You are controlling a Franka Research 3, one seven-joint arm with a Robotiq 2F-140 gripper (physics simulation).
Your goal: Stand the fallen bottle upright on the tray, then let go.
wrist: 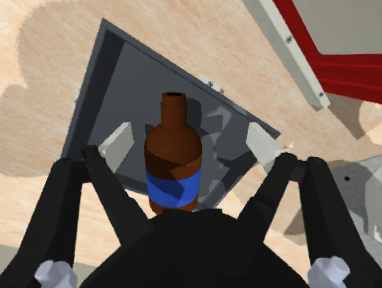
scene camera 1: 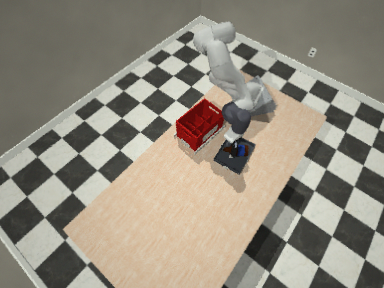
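The brown bottle (scene camera 1: 243, 150) (wrist: 173, 145) with a blue label lies on its side on the dark grey tray (scene camera 1: 237, 165) (wrist: 137, 80). In the wrist view its neck points to the top of the picture, and its base is partly hidden by the gripper body. My gripper (scene camera 1: 234, 147) (wrist: 190, 132) is open and empty, over the tray. In the wrist view its two pale fingertips stand apart on the left and right of the bottle's shoulder, with a gap on each side.
A red crate (scene camera 1: 187, 136) (wrist: 350, 77) with compartments stands close beside the tray, on the upper right side in the wrist view. Both are on the light wooden table (scene camera 1: 165, 200) (wrist: 35, 150). The robot's base stands at the far end of the table.
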